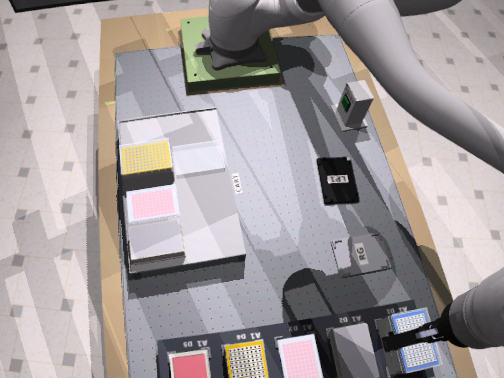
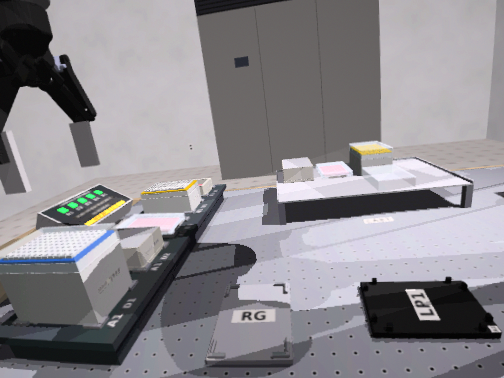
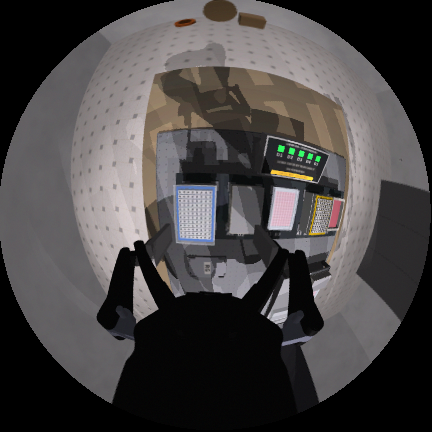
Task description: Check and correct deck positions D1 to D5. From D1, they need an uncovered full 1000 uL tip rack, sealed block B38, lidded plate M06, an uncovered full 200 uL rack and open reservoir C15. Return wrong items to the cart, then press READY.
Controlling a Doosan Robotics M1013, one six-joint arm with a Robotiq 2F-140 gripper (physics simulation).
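Frame: origin at the arm's base, x ahead, y left, z up, level; millimetres.
Seen in the pictures: gripper, fingertip midpoint: (image 2: 60, 177) (image 3: 212, 233); arm's base, origin of the base link: (image 1: 233, 46).
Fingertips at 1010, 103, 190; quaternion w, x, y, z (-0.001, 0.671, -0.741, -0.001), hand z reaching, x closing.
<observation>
Offsets run from my fingertips to a thing's top centre, as dx, dy, dz. "*": to the spot under its first point.
My gripper (image 1: 391, 342) (image 2: 50, 152) (image 3: 212, 233) is open and empty, above the D1 end of the deck. The blue-rimmed tip rack @[+7, +39, -75] (image 1: 416, 320) (image 2: 65, 280) (image 3: 195, 215) stands at D1; a pale edge surrounds its rim, and I cannot tell if it is covered. A grey block @[-8, -85, -137] (image 1: 352, 350) (image 2: 145, 252) (image 3: 245, 215) is at D2, a pink plate @[-20, -208, -156] (image 1: 300, 357) (image 2: 155, 223) (image 3: 284, 210) at D3, a yellow-rimmed rack @[-38, -331, -114] (image 1: 246, 362) (image 3: 321, 215) at D4, a red-topped reservoir @[-53, -454, -147] (image 1: 190, 367) (image 3: 336, 212) at D5. The panel @[* +118, -215, -110] (image 3: 295, 160) shows green lights and a yellow bar. Item codes are unreadable.
The cart @[-542, -383, -162] (image 1: 215, 220) (image 2: 325, 187) carries a covered yellow rack @[-601, -446, -98] (image 1: 146, 157) (image 2: 371, 155), a pink plate @[-493, -454, -151] (image 1: 152, 204), a grey block @[-386, -462, -126] (image 1: 156, 239) and a clear lid-like piece @[-591, -311, -143] (image 1: 199, 157). The RG holder @[-243, +48, -214] (image 1: 345, 265) and black LP1 plate @[-469, +65, -208] (image 1: 338, 192) lie between deck and robot base.
</observation>
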